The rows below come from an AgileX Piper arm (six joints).
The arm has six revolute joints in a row. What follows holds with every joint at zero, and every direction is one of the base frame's. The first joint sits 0.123 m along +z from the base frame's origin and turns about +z. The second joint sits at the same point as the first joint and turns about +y. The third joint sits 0.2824 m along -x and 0.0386 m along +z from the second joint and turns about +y. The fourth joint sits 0.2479 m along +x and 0.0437 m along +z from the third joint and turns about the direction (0.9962, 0, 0.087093). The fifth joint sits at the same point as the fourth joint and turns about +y. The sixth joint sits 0.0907 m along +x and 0.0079 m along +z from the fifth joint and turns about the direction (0.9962, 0, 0.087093). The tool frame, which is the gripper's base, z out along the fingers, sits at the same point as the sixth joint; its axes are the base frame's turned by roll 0, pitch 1.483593 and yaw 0 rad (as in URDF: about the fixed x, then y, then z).
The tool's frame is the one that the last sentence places.
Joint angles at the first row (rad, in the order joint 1, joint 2, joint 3, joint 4, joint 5, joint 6):
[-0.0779 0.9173 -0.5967 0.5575 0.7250 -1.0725]
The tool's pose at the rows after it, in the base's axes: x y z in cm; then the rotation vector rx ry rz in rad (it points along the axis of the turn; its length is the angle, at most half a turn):
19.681 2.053 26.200 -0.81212 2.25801 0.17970
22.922 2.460 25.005 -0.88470 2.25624 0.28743
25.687 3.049 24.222 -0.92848 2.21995 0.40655
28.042 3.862 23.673 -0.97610 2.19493 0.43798
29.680 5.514 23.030 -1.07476 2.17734 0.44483
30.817 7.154 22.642 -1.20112 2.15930 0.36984
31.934 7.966 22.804 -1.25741 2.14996 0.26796
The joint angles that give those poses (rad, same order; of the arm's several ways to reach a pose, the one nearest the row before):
[-0.0779 1.0757 -0.6557 0.6565 0.6994 -1.1634]
[-0.0779 1.2428 -0.7222 0.7834 0.7198 -1.3207]
[-0.0757 1.3765 -0.7925 0.9146 0.7625 -1.4554]
[-0.0449 1.4752 -0.8634 0.9535 0.7601 -1.5067]
[0.0178 1.5512 -0.9250 0.9326 0.7496 -1.5181]
[0.0889 1.5992 -0.9791 0.8373 0.7060 -1.4913]
[0.1320 1.6280 -1.0304 0.7295 0.6542 -1.4260]

